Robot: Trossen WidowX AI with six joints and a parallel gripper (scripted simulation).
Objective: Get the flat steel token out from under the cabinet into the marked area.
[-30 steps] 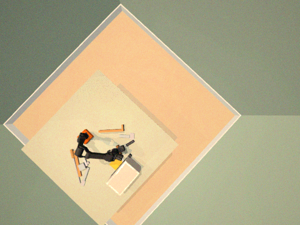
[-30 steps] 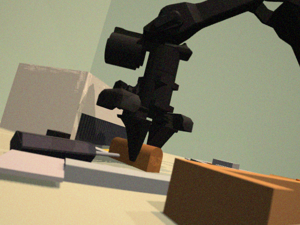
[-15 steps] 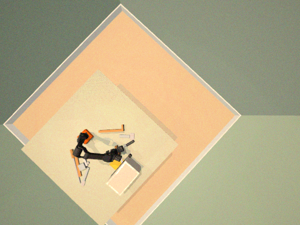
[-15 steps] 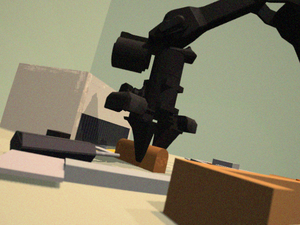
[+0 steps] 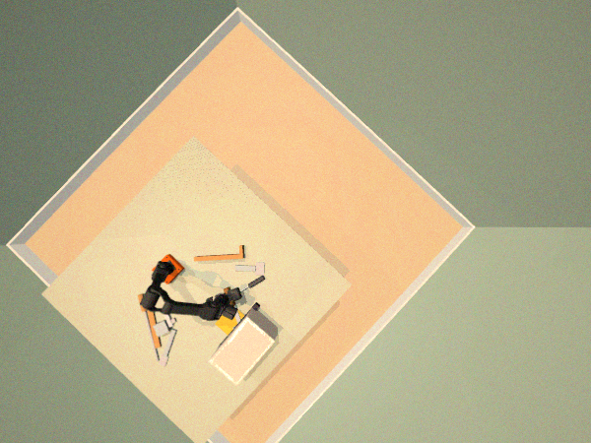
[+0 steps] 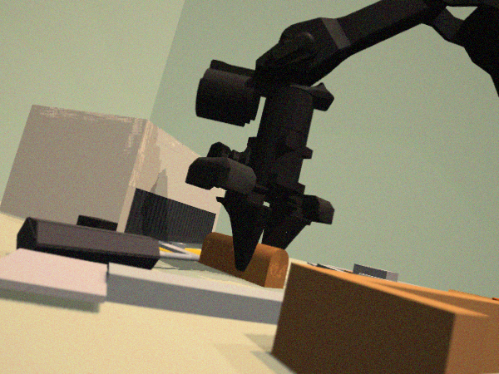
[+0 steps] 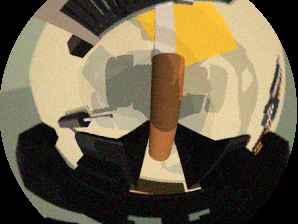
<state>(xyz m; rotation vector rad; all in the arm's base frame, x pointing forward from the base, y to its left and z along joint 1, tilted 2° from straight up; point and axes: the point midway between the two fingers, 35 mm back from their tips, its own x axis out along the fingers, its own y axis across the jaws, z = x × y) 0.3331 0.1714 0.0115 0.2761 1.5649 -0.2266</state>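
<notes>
Right now my gripper tip is 40 mm short of the dark screwdriver and 130 mm to the right of it. The rest, counted from my gripper tip: token (190 mm ahead, 90 mm to the right); orange stick (140 mm behind, 450 mm to the right).
</notes>
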